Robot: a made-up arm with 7 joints. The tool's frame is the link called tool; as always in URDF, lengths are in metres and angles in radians.
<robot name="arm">
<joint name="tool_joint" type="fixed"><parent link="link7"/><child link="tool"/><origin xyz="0.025 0.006 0.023" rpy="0 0 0"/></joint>
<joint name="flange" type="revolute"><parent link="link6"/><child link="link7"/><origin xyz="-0.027 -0.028 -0.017" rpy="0 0 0"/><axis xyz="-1 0 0"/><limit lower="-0.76" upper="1.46" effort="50" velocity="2.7"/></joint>
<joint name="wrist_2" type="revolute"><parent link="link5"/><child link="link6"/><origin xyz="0.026 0.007 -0.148" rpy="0 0 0"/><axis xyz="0 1 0"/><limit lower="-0.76" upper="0.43" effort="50" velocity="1.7"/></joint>
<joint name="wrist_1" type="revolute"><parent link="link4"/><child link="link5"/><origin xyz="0.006 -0.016 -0.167" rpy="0 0 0"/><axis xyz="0 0 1"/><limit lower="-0.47" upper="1.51" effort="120" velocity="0.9"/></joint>
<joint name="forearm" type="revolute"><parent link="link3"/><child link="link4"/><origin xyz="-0.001 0.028 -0.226" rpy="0 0 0"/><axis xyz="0 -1 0"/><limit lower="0.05" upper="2.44" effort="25" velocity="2.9"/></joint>
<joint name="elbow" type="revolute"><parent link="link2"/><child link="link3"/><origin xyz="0.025 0.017 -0.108" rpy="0 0 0"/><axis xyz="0 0 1"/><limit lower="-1.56" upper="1.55" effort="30" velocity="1"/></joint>
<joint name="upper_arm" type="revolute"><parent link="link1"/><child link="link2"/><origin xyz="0.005 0.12 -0.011" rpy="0 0 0"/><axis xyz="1 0 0"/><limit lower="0.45" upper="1.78" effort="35" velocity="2"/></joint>
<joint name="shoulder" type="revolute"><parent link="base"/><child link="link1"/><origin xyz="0.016 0.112 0.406" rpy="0 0 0"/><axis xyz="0 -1 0"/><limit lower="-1.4" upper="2" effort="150" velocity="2.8"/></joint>
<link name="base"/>
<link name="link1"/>
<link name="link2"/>
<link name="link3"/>
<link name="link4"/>
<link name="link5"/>
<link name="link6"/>
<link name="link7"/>
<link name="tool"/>
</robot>
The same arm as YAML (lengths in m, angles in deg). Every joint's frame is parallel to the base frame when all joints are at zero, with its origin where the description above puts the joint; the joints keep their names.
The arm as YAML. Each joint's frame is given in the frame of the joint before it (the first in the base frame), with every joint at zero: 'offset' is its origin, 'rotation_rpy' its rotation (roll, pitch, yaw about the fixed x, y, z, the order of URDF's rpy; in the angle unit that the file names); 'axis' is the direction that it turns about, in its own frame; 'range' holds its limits. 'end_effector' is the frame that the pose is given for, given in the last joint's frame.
length_unit: m
angle_unit: deg
chain:
  - id: shoulder
    offset: [0.016, 0.112, 0.406]
    rotation_rpy: [0.0, 0.0, 0.0]
    axis: "-y"
    range: [-80.21, 114.59]
  - id: upper_arm
    offset: [0.005, 0.12, -0.011]
    rotation_rpy: [0.0, 0.0, 0.0]
    axis: "+x"
    range: [25.78, 101.99]
  - id: elbow
    offset: [0.025, 0.017, -0.108]
    rotation_rpy: [0.0, 0.0, 0.0]
    axis: "+z"
    range: [-89.38, 88.81]
  - id: forearm
    offset: [-0.001, 0.028, -0.226]
    rotation_rpy: [0.0, 0.0, 0.0]
    axis: "-y"
    range: [2.86, 139.8]
  - id: wrist_1
    offset: [0.006, -0.016, -0.167]
    rotation_rpy: [0.0, 0.0, 0.0]
    axis: "+z"
    range: [-26.93, 86.52]
  - id: wrist_2
    offset: [0.026, 0.007, -0.148]
    rotation_rpy: [0.0, 0.0, 0.0]
    axis: "+y"
    range: [-43.54, 24.64]
  - id: flange
    offset: [-0.027, -0.028, -0.017]
    rotation_rpy: [0.0, 0.0, 0.0]
    axis: "-x"
    range: [-43.54, 83.65]
end_effector:
  offset: [0.025, 0.006, 0.023]
  rotation_rpy: [0.0, 0.0, 0.0]

